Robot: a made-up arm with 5 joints. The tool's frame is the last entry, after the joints. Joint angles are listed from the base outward.
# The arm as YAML. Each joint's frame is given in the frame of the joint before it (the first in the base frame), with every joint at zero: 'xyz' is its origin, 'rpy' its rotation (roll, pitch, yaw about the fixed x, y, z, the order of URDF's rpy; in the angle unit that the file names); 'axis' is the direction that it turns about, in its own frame. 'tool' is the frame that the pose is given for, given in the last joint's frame.
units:
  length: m
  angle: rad
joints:
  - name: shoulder
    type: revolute
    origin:
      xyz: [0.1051, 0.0, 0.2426]
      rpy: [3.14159, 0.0, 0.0]
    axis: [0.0, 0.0, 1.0]
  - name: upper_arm
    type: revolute
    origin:
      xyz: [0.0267, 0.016, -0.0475]
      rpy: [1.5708, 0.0, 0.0]
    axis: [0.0, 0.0, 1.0]
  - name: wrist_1
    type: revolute
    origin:
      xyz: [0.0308, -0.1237, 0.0]
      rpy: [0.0, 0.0, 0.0]
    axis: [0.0, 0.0, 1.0]
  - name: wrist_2
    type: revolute
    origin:
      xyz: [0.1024, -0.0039, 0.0]
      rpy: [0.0, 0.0, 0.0]
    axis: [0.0, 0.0, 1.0]
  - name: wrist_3
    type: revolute
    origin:
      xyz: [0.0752, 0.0, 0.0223]
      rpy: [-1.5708, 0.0, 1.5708]
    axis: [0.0, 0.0, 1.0]
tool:
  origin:
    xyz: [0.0, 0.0, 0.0]
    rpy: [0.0, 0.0, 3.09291]
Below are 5 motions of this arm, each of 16 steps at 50 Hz.
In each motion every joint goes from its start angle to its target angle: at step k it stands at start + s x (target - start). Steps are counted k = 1, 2, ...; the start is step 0. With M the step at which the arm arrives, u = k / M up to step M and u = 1 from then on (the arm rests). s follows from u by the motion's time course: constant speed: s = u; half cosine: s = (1 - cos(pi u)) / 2; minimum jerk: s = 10 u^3 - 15 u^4 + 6 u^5.
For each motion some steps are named. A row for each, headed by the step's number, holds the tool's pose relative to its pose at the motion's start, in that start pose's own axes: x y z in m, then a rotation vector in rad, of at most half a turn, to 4 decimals.
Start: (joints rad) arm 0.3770 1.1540 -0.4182 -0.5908 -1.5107
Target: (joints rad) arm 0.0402 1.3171 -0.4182 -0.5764 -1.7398
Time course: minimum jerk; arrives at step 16
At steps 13, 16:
13: -0.0925 -0.0460 0.0224 -0.1971 0.2947 -0.1427
16: -0.0968 -0.0485 0.0245 -0.2088 0.3084 -0.1483

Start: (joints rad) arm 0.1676 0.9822 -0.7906 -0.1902 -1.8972
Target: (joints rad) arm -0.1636 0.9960 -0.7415 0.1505 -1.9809
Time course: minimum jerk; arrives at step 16
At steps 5, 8, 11, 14, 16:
5: -0.0154 -0.0135 0.0012 -0.0896 0.0282 -0.0128
8: -0.0422 -0.0371 0.0072 -0.2494 0.0746 -0.0247
11: -0.0679 -0.0601 0.0179 -0.4088 0.1159 -0.0223
14: -0.0805 -0.0714 0.0251 -0.4899 0.1349 -0.0154
16: -0.0817 -0.0725 0.0259 -0.4978 0.1366 -0.0145

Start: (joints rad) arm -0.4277 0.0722 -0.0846 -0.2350 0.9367
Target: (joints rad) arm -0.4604 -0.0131 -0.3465 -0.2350 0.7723
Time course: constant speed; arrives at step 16
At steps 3, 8, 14, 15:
3: 0.0091 -0.0088 0.0008 -0.0461 -0.0464 -0.0325
8: 0.0240 -0.0236 0.0040 -0.1199 -0.1266 -0.0874
14: 0.0416 -0.0413 0.0105 -0.2034 -0.2276 -0.1539
15: 0.0445 -0.0443 0.0119 -0.2167 -0.2449 -0.1650

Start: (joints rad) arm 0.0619 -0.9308 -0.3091 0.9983 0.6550
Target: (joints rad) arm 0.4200 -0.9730 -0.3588 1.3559 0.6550
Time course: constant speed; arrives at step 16
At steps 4, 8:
4: -0.0061 -0.0009 0.0030 -0.0342 0.1045 0.0185
8: -0.0118 -0.0014 0.0068 -0.0695 0.2094 0.0312

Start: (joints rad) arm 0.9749 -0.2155 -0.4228 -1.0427 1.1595
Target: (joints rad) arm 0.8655 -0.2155 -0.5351 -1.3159 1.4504
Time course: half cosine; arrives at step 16
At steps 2, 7, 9, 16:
2: 0.0010 -0.0010 -0.0004 -0.0134 -0.0060 0.0069
7: 0.0099 -0.0113 -0.0030 -0.1460 -0.0530 0.0735
9: 0.0143 -0.0170 -0.0038 -0.2198 -0.0703 0.1092
16: 0.0225 -0.0291 -0.0039 -0.3767 -0.0880 0.1822

